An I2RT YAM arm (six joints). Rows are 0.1 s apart.
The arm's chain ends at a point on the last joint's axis. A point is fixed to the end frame.
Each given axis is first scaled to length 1.
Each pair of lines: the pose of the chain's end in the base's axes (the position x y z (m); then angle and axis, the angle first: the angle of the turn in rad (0 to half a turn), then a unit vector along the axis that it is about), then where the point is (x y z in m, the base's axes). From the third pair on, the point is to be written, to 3 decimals.
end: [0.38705 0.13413 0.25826 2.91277 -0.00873 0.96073 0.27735]
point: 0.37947 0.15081 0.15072
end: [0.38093 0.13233 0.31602 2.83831 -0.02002 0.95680 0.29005]
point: 0.38171 0.15160 0.20865
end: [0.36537 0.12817 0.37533 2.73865 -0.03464 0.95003 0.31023]
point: 0.377 0.152 0.269
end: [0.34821 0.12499 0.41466 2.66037 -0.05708 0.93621 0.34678]
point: 0.369 0.156 0.312
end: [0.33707 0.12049 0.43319 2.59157 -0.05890 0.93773 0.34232]
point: 0.365 0.150 0.332
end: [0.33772 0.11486 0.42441 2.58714 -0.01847 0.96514 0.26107]
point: 0.365 0.127 0.320
